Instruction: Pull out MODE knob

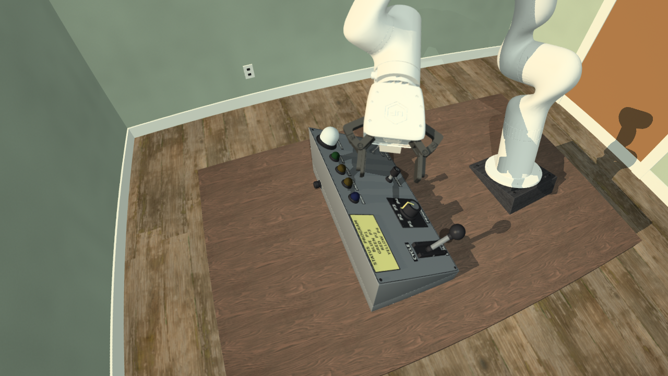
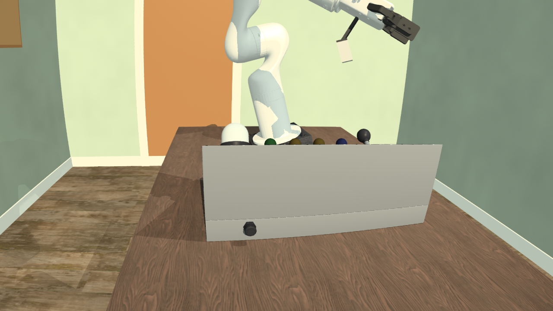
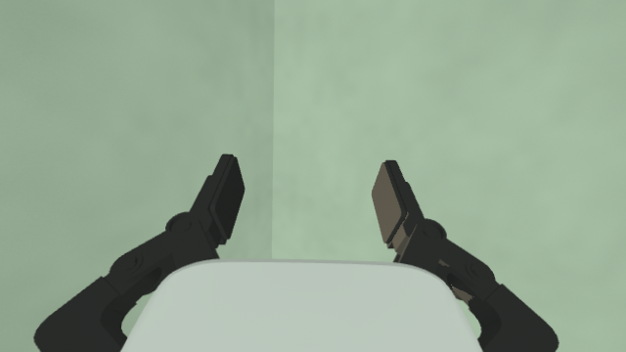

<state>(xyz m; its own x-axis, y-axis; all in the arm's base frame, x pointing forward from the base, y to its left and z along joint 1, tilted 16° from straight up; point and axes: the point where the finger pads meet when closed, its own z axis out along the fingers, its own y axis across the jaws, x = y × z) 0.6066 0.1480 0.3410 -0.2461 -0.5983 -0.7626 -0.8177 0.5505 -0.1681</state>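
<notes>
Now: the mode knob 30 cm below my hand, 18 cm to the right of it and 18 cm behind it. From my hand the other things lie so: cycle lever: 30 cm below, 17 cm behind, 6 cm to the left; then program dial: 30 cm below, 15 cm behind, 7 cm to the right; then check toggle: 31 cm below, 30 cm to the right, 20 cm behind.
</notes>
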